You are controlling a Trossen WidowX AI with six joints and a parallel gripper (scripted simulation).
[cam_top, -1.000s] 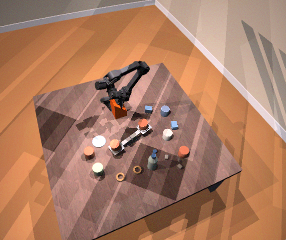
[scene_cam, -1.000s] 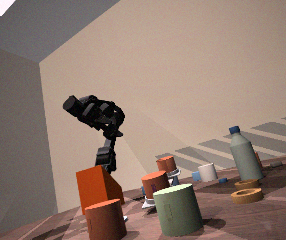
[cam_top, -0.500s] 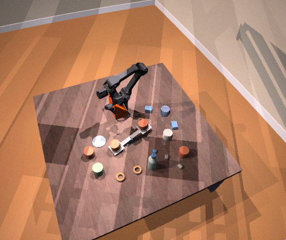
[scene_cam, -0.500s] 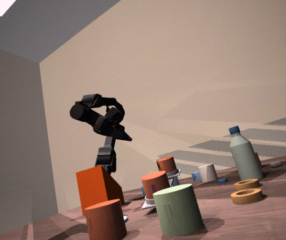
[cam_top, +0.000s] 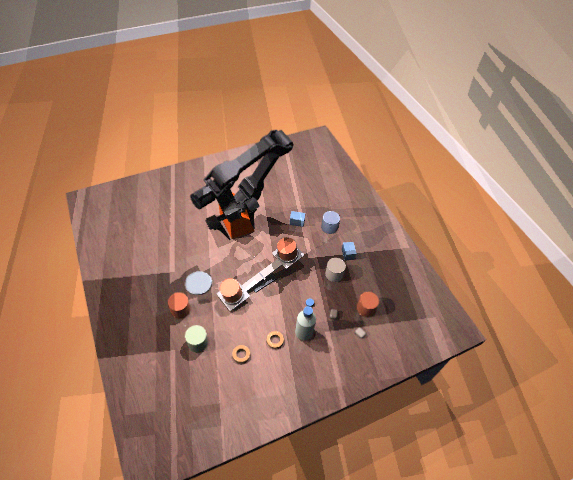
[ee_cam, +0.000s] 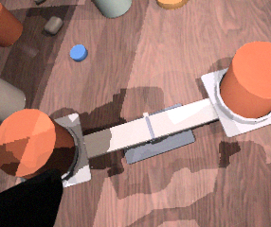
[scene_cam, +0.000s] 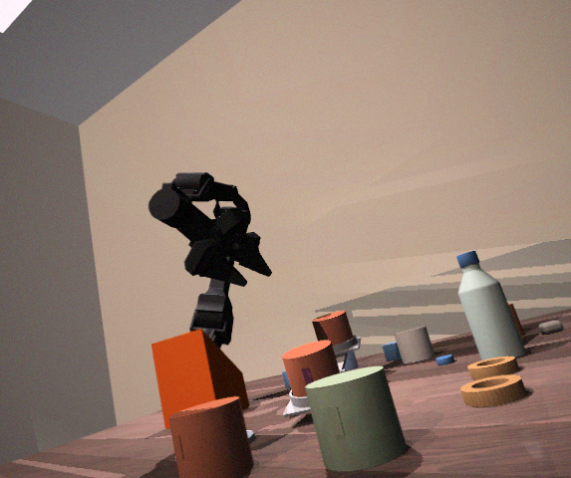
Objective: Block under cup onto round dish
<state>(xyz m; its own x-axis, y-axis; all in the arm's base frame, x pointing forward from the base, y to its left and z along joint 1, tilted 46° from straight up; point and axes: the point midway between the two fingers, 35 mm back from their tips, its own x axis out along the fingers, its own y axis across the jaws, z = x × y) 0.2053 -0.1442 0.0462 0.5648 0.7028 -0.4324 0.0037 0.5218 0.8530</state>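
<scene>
The grey block lies 180 mm below my gripper tip, 100 mm ahead of it and 90 mm to the right of it. Also, from my gripper tip: white cylinder 330 mm to the left, 190 mm below, 170 mm ahead; then green cylinder 280 mm to the right, 220 mm ahead, 190 mm below; then pale blue round dish 220 mm below, 180 mm to the right, 10 mm behind.
</scene>
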